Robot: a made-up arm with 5 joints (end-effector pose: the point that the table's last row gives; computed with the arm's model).
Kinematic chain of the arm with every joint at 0, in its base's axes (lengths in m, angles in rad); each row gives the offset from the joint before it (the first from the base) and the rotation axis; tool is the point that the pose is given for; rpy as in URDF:
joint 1: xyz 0.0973 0 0.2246 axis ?
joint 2: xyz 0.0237 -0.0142 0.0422 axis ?
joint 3: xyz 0.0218 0 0.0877 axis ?
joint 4: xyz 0.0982 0 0.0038 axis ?
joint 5: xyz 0.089 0.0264 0 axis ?
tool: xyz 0 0 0 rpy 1.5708 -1.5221 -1.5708
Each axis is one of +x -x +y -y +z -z.
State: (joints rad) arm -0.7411 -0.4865 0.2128 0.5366 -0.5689
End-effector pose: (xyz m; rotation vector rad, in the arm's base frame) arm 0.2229 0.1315 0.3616 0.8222 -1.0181 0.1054
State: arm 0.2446 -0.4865 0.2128 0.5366 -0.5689
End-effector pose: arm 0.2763 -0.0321 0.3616 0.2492 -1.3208 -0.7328
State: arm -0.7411 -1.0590 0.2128 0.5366 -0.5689
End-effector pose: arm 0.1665 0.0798 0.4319 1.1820 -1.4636 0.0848
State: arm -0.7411 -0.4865 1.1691 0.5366 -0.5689
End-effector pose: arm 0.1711 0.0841 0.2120 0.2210 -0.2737 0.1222
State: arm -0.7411 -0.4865 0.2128 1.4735 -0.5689
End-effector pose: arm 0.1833 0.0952 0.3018 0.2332 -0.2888 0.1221
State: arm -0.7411 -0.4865 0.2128 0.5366 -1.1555
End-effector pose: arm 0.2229 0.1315 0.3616 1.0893 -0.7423 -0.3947
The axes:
joint 1: -z
joint 2: +y
joint 3: +y
joint 4: +y
joint 5: -x

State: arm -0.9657 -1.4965 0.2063 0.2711 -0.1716
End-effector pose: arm 0.0918 0.0136 0.4663 1.4613 -2.1684 0.2695
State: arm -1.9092 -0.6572 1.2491 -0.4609 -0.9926
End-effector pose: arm 0.0329 0.1462 0.2863 1.4721 -0.1411 0.7091
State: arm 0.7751 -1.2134 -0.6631 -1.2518 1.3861
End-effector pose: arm -0.0177 0.1298 0.4116 1.3939 0.7880 0.4384
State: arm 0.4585 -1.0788 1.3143 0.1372 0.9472
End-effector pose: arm 0.2246 -0.0492 0.2758 -0.7574 -0.9395 0.3858
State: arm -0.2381 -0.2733 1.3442 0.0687 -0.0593
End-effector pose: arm 0.2000 0.0375 0.1919 0.0743 -0.4251 0.1281
